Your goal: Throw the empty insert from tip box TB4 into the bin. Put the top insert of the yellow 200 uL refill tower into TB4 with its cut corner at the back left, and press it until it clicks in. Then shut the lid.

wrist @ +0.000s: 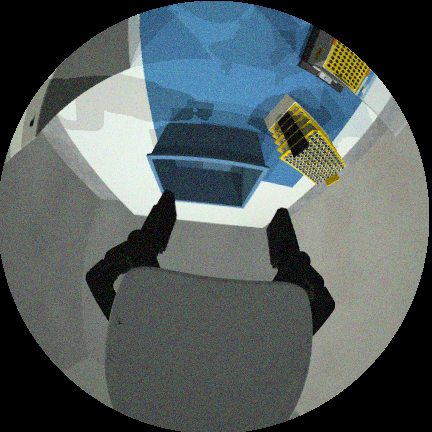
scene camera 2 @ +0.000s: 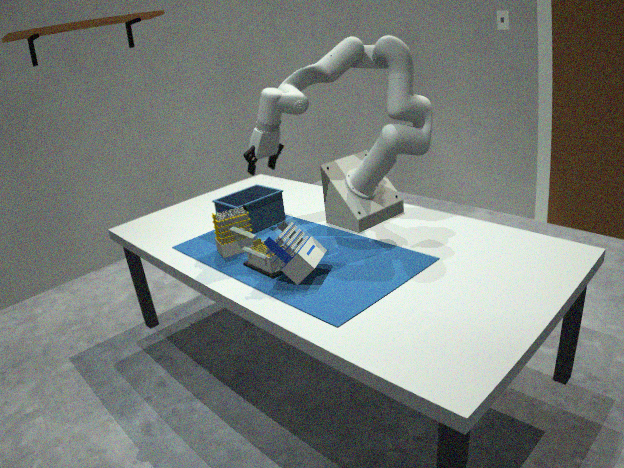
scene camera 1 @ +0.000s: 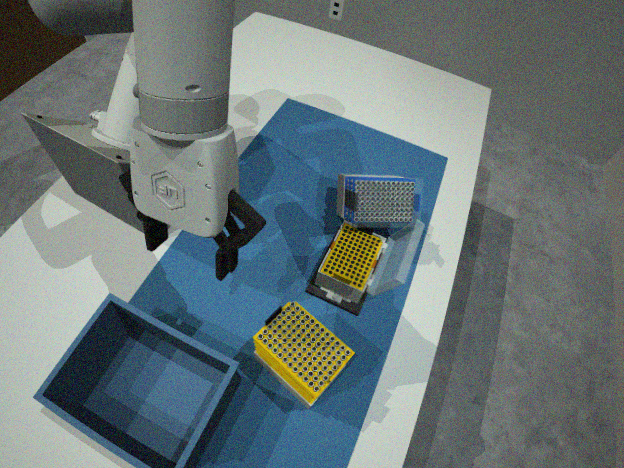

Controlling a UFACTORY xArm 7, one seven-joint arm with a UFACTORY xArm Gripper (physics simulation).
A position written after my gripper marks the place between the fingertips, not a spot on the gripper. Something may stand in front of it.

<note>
My gripper [scene camera 1: 190, 258] is open, holding nothing. Also in view: a yellow insert with grey tips [scene camera 1: 313, 355]. Further things: a clear lid [scene camera 1: 396, 258], a dark blue bin [scene camera 1: 133, 384] and a blue mat [scene camera 1: 288, 173].
The yellow insert with grey tips shows as well in the wrist view [wrist: 312, 155]. My gripper is seen too in the wrist view [wrist: 224, 210] and in scene camera 2 [scene camera 2: 261, 170]. The dark blue bin is seen too in the wrist view [wrist: 211, 164] and in scene camera 2 [scene camera 2: 265, 206].
</note>
